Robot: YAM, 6 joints.
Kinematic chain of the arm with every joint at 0, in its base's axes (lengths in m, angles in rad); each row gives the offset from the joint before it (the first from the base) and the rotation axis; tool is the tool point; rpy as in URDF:
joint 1: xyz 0 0 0.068 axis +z
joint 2: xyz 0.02 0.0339 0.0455 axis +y
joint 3: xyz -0.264 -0.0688 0 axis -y
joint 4: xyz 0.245 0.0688 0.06 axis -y
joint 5: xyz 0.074 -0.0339 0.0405 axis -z
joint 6: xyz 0.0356 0 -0.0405 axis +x
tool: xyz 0 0 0 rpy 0 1.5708 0
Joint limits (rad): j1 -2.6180..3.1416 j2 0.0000..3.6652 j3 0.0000..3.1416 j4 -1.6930..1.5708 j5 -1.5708..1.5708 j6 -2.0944..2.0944
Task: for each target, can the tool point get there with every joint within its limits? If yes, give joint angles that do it. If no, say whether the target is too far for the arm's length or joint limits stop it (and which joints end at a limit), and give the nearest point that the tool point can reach.
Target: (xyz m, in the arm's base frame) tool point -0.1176 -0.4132 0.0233
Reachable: yes | joints -1.9158 2.4631 1.1191 1.0142 -0.9534 -1.5005
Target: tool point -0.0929 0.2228 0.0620
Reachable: yes | joints 2.0314 2.0637 0.9241 -1.0445 0.4614 0.4822
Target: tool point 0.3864 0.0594 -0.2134
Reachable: yes | joints 0.0959 3.2715 2.1104 -0.8568 -0.6708 0.5969
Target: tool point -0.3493 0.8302 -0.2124
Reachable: no: too far | nearest point -0.2354 0.5594 -0.1037 | short by 0.313 m
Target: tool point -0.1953 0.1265 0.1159
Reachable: yes | joints 2.4450 1.5400 0.3059 0.6835 -0.9164 -0.9157
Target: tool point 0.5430 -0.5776 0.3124
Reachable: no: too far | nearest point 0.4288 -0.4562 0.2695 | short by 0.172 m
